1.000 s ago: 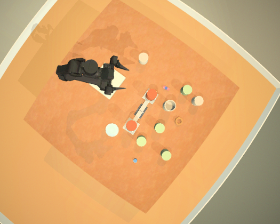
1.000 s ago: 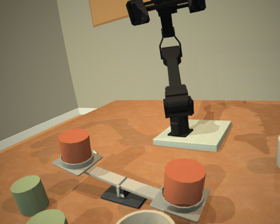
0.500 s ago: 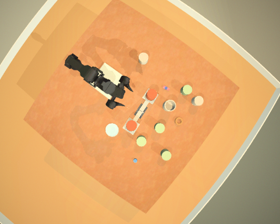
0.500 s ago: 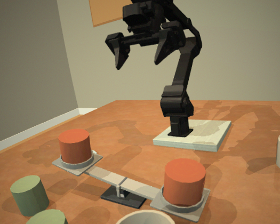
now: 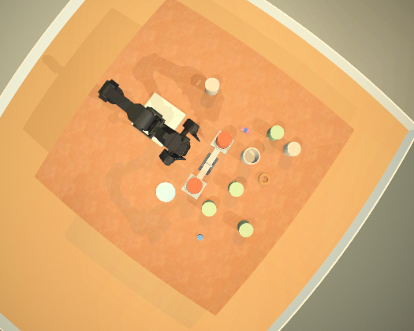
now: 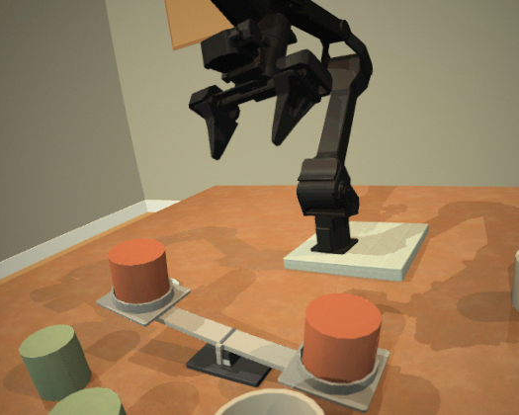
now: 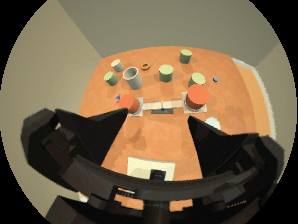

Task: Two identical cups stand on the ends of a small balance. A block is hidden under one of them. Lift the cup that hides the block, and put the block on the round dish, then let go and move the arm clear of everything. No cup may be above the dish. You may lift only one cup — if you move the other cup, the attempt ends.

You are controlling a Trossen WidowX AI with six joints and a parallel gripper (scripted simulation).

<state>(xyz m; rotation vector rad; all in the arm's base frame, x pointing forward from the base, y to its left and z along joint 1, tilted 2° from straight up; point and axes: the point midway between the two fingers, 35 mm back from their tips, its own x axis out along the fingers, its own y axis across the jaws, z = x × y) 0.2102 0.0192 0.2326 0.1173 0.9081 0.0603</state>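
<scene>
Right now my gripper tip is 70 mm short of the grey block, 130 mm to the right of it and 190 mm above it. From my gripper tip the other things lie so: balance 90 mm ahead, 190 mm below; beige cup 220 mm ahead, 160 mm to the left, 190 mm below; round white dish 10 mm ahead, 250 mm to the right, 230 mm below.
</scene>
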